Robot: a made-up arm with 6 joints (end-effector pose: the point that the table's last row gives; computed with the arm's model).
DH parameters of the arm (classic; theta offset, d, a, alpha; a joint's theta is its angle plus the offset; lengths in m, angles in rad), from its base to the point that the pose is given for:
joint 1: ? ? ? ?
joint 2: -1.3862 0 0.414 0
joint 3: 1.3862 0 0.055 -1.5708
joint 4: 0 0.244 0 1.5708
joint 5: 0 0 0.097 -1.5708
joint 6: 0 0.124 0 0
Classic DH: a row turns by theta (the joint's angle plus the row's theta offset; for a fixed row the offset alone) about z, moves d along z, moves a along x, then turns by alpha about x.
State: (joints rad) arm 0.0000 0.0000 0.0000 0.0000 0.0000 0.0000
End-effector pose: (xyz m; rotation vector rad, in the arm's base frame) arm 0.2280 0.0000 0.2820 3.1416 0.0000 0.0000
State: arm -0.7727 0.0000 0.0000 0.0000 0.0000 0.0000
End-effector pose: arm 0.1632 -0.1592 0.2820 2.9100 -1.1838 0.0000
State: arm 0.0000 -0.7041 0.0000 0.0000 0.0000 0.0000
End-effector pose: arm 0.1485 0.0000 0.4203 2.9489 0.0000 1.0833
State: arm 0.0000 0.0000 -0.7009 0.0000 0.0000 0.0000
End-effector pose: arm 0.4295 0.0000 0.4667 2.9506 0.0000 1.0786
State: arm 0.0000 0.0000 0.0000 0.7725 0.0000 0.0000
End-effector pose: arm 0.2005 -0.0677 0.2820 2.9101 -1.1835 0.0000
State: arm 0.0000 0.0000 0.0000 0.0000 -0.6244 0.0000
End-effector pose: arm 0.2822 0.0000 0.3621 2.9897 0.0000 0.9649
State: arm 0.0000 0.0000 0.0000 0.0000 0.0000 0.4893
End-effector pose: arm 0.2280 0.0000 0.2820 3.0480 -0.7609 0.0000
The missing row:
joint 1: 0 0.243 0 -1.5708
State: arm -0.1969 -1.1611 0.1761 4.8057 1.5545 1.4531
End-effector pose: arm -0.0563 -0.1130 0.3215 1.4313 -0.8789 0.4781
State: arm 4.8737 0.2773 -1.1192 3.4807 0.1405 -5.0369
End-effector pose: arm 0.0990 -0.4453 0.3460 2.1625 0.1355 0.0488
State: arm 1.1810 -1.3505 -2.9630 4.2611 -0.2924 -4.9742
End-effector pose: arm -0.3687 -0.5930 0.5371 1.0970 0.9808 -2.4797
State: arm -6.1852 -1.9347 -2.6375 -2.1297 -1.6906 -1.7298
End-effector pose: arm -0.5450 0.0414 0.1918 -0.8950 -0.7297 -1.4579
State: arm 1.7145 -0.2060 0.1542 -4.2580 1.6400 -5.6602
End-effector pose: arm -0.1332 0.1024 0.3310 1.8019 -0.8518 -2.1653
